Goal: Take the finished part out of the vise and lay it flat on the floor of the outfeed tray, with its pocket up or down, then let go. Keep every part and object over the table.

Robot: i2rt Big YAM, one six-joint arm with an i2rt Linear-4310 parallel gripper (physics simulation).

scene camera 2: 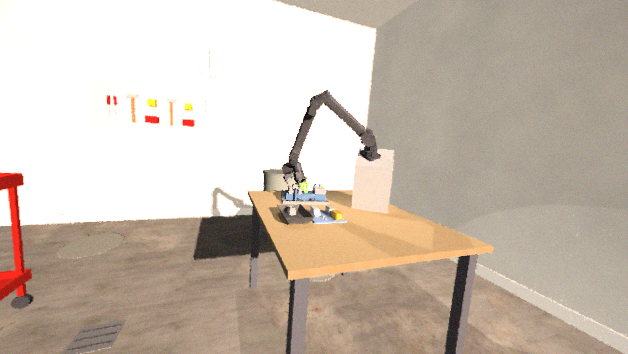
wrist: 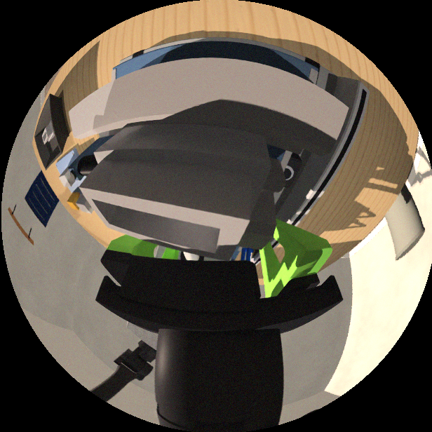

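Seen in the pictures: gripper, fingertip midpoint: (scene camera 2: 304, 192); arm's base at its link origin: (scene camera 2: 370, 155).
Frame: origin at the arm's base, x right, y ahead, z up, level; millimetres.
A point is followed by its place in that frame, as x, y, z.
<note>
My gripper (scene camera 2: 304, 187) @(195, 356, -280) (wrist: 218, 215) is at the vise, its green fingers drawn partway together and stopped around a part. In the wrist view a grey block (wrist: 175, 175), apparently the finished part, hides the fingertips, so the contact faces do not show. The vise (scene camera 2: 312, 196) @(112, 333, -287) (wrist: 210, 80) has a blue body and a pale jaw across the upper wrist view. The part is too small to make out in the scene view. A dark tray (scene camera 2: 301, 219) @(-278, 549, -302), which looks like the outfeed tray, lies in front of the vise with a light grey piece standing in it.
A light blue plate (scene camera 2: 325, 220) @(-246, 407, -326) carrying white pieces and a yellow block (scene camera 2: 337, 215) @(-252, 345, -301) lies beside the dark tray. A tall pale box (scene camera 2: 372, 185) @(-107, 38, -175) stands under the arm's base on the wooden table (scene camera 2: 380, 240) @(-511, 275, -335). A grey bin (scene camera 2: 272, 181) stands behind the table.
</note>
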